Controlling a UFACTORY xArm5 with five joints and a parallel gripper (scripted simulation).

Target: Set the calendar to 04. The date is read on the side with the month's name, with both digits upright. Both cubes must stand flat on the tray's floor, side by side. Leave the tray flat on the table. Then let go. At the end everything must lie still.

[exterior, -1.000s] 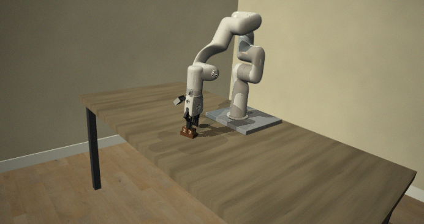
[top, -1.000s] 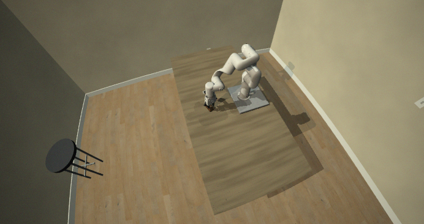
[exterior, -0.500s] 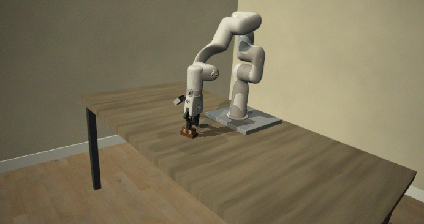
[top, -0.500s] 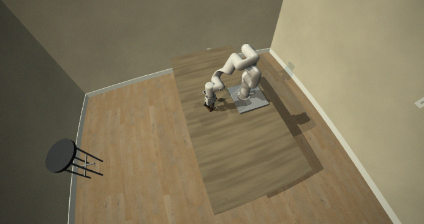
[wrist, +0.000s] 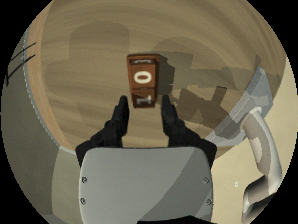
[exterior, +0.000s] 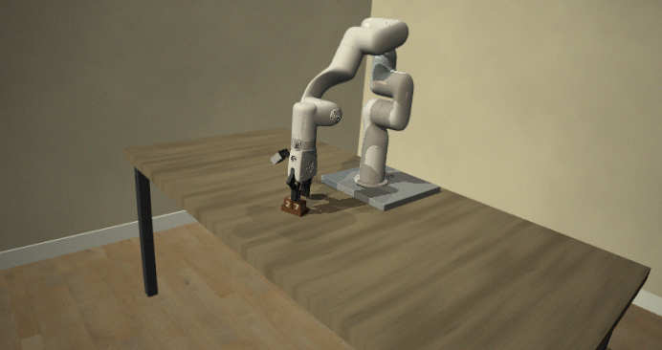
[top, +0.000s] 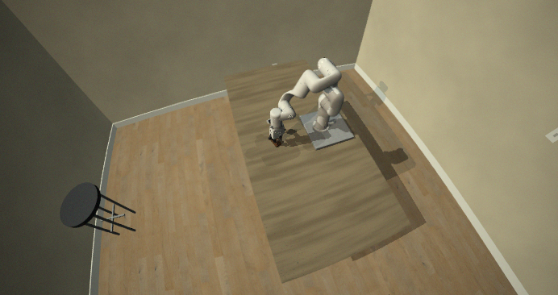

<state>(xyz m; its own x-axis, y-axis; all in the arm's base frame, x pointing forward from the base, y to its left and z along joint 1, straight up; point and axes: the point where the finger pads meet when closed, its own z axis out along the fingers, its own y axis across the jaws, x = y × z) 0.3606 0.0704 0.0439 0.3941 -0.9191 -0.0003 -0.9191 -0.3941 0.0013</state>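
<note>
My hand is 6 cm above the brown tray, 2 cm to the left of it and 1 cm short of it.
</note>
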